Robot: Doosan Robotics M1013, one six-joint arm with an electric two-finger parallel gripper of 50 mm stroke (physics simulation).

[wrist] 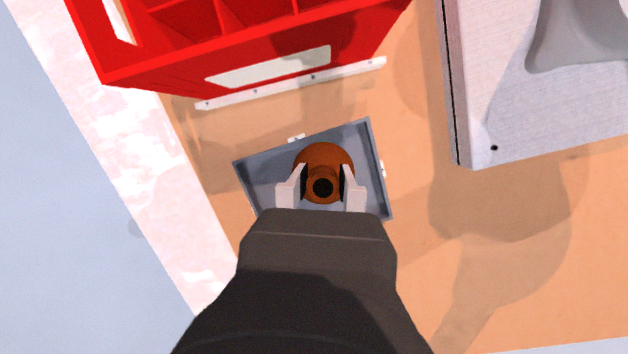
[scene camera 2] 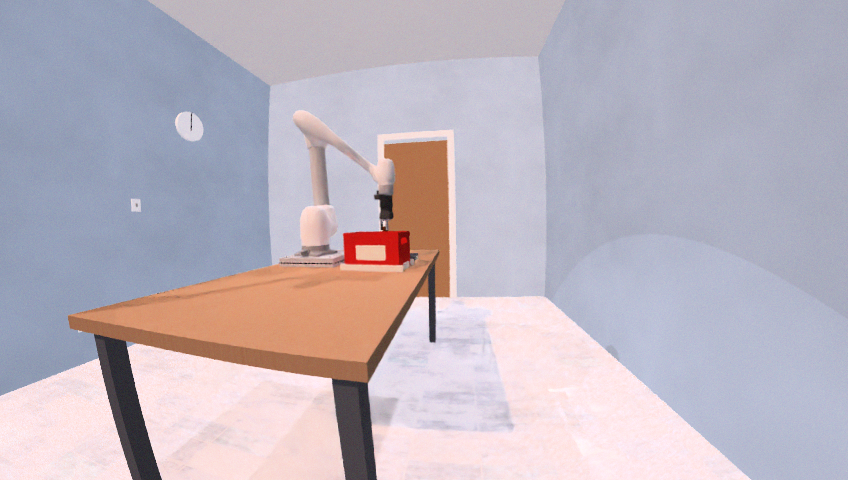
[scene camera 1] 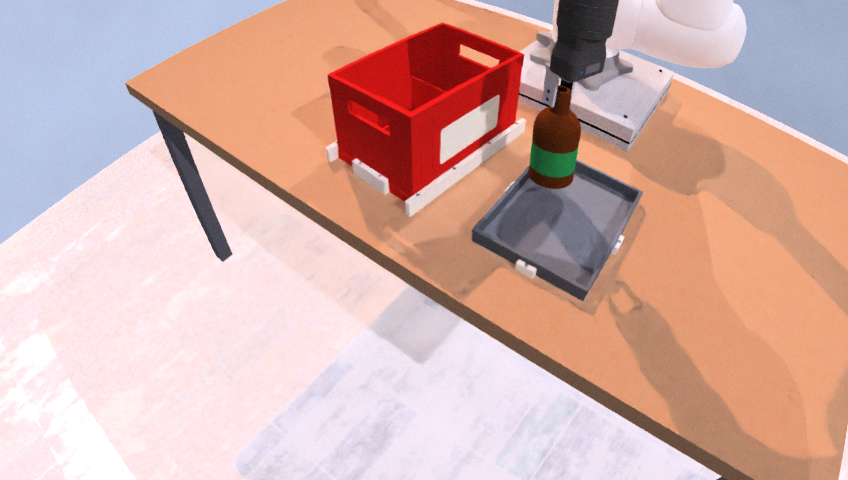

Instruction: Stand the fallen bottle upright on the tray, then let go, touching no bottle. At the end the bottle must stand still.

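Where they show: gripper, fingertip midpoint: (wrist: 323, 175) (scene camera 2: 384, 230) (scene camera 1: 557, 100); arm's base at its link origin: (scene camera 2: 316, 254).
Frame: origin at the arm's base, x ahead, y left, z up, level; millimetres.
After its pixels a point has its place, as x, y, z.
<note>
The brown bottle (scene camera 1: 554, 133) @(390, 200, 95) (wrist: 322, 152) @(357, 157, 103) with a green label is upright. My gripper (scene camera 1: 561, 95) @(357, 174, 127) (wrist: 323, 175) @(357, 174, 127) is shut on its neck, one finger on each side just below the mouth. The grey square tray (scene camera 1: 571, 249) @(429, 299, -45) (wrist: 267, 175) @(475, 218, -45) lies on the table below. In the scene camera 1 view the bottle's base covers part of the tray's rear left rim and looks a little above the tray, with its shadow on the tray floor. In the scene camera 2 view my gripper (scene camera 2: 384, 224) @(357, 174, 127) shows above the crate, which hides the tray and most of the bottle.
A red crate (scene camera 1: 374, 118) @(489, -112, -5) (scene camera 2: 392, 252) @(543, -111, 36) (wrist: 175, 75) @(499, 68, 97) with compartments stands beside the tray, with white strips along its foot. The robot's base plate (scene camera 1: 612, 121) @(144, 175, 0) (scene camera 2: 309, 260) @(67, -129, -15) (wrist: 565, 125) @(21, 161, 3) is behind the tray. Small white blocks (scene camera 1: 525, 268) @(515, 279, -37) (wrist: 296, 138) @(408, 151, -35) sit against the tray's sides.
</note>
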